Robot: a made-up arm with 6 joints. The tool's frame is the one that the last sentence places.
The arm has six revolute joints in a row. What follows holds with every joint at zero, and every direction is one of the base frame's.
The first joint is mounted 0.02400 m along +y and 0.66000 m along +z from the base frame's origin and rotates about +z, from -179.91 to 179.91 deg.
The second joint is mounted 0.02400 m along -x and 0.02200 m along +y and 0.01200 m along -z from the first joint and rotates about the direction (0, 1, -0.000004), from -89.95 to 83.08 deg.
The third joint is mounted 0.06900 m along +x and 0.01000 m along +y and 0.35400 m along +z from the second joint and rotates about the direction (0, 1, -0.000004), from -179.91 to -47.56 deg.
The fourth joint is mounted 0.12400 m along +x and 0.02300 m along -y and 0.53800 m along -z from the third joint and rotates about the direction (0, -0.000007, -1), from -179.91 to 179.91 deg.
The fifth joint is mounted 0.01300 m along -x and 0.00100 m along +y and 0.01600 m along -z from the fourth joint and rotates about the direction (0, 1, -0.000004), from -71.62 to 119.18 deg.
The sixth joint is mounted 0.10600 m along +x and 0.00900 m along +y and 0.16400 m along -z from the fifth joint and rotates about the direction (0, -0.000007, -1), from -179.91 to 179.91 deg.
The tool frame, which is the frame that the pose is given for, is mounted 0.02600 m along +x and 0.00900 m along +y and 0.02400 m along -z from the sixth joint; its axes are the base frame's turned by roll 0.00, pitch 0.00 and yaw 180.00 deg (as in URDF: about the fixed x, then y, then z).
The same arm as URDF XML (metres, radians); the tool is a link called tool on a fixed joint. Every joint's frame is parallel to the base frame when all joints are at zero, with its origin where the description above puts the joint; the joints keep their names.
<robot name="arm">
<link name="base_link"/>
<link name="link1"/>
<link name="link2"/>
<link name="link3"/>
<link name="link4"/>
<link name="link5"/>
<link name="link6"/>
<link name="tool"/>
<joint name="joint 1" type="revolute"><parent link="base_link"/><child link="link1"/><origin xyz="0 0.024 0.66"/><axis xyz="0 0 1"/><limit lower="-3.14" upper="3.14"/></joint>
<joint name="joint 2" type="revolute"><parent link="link1"/><child link="link2"/><origin xyz="-0.024 0.022 -0.012"/><axis xyz="0 1 0"/><limit lower="-1.5699" upper="1.45"/></joint>
<joint name="joint 3" type="revolute"><parent link="link2"/><child link="link3"/><origin xyz="0.069 0.01 0.354"/><axis xyz="0 1 0"/><limit lower="-3.14" upper="-0.8301"/></joint>
<joint name="joint 4" type="revolute"><parent link="link3"/><child link="link4"/><origin xyz="0.124 -0.023 -0.538"/><axis xyz="0 0 -1"/><limit lower="-3.14" upper="3.14"/></joint>
<joint name="joint 5" type="revolute"><parent link="link4"/><child link="link5"/><origin xyz="-0.013 0.001 -0.016"/><axis xyz="0 1 0"/><limit lower="-1.25" upper="2.0801"/></joint>
<joint name="joint 6" type="revolute"><parent link="link5"/><child link="link6"/><origin xyz="0.106 0.009 -0.164"/><axis xyz="0 0 -1"/><limit lower="-3.14" upper="3.14"/></joint>
<joint name="tool_joint" type="fixed"><parent link="link6"/><child link="tool"/><origin xyz="0.026 0.009 -0.024" rpy="0 0 3.1416"/></joint>
</robot>

